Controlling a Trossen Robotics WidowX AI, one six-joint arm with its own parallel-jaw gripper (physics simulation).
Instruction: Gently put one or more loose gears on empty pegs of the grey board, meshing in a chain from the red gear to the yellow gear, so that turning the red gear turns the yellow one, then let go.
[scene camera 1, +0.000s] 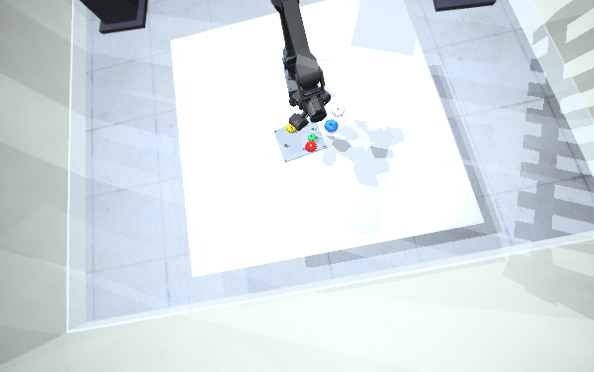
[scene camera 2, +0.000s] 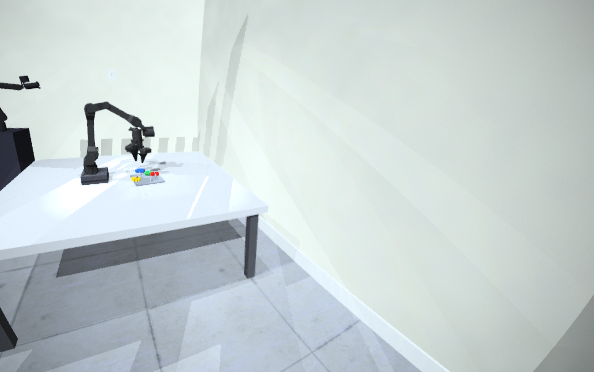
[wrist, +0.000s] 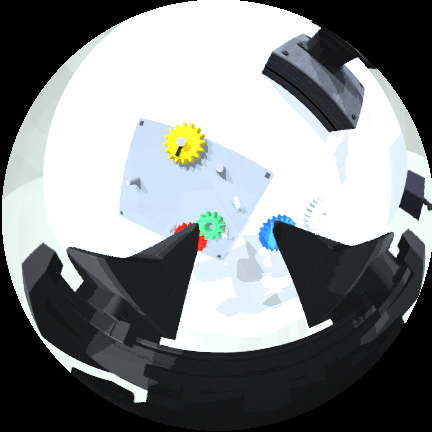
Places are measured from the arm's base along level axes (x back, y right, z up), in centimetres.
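Pixels of known places: gripper, between the fingertips: (scene camera 2: 139, 162) (wrist: 236, 227); arm's base, origin of its link: (scene camera 1: 294, 73) (scene camera 2: 91, 172).
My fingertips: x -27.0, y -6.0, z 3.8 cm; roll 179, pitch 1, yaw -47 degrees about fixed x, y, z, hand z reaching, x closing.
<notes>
Ahead of a thing's pixels: the offset from my fingertips to its top centre. "pt": to the spot under its first point. Level surfaces: height alone.
The grey board @(dx -3.9, dy +5.7, dz -6.4 cm) (scene camera 1: 295, 145) (scene camera 2: 150, 182) (wrist: 165, 195) lies on the table, with bare pegs such as one near its middle (wrist: 220, 170) and one at its left (wrist: 133, 182). The yellow gear @(dx +1.7, dy +9.2, dz -6.8 cm) (scene camera 1: 291, 128) (scene camera 2: 136, 179) (wrist: 194, 146) is on a peg at one edge. The red gear @(pt dx -9.4, dy +0.0, dz -6.9 cm) (scene camera 1: 311, 146) (scene camera 2: 155, 174) (wrist: 184, 231) is partly hidden by a finger. The green gear @(dx -4.7, dy -0.5, dz -5.9 cm) (scene camera 1: 312, 137) (scene camera 2: 147, 173) (wrist: 210, 218) lies over the board beside it; whether a peg fills its hole is unclear. The blue gear @(dx +1.0, dy -10.0, dz -7.7 cm) (scene camera 1: 331, 125) (scene camera 2: 140, 170) (wrist: 267, 237) is off the board. My gripper (scene camera 2: 139, 162) (wrist: 236, 227) is open and empty above them.
A white gear @(dx +8.9, dy -13.8, dz -7.7 cm) (scene camera 1: 338, 109) (wrist: 315, 214) lies on the table @(dz -9.4 cm) (scene camera 1: 240, 215) (scene camera 2: 175, 200) beyond the blue gear, off the board. The arm's base (scene camera 2: 95, 176) (wrist: 312, 82) stands on the table behind the board.
</notes>
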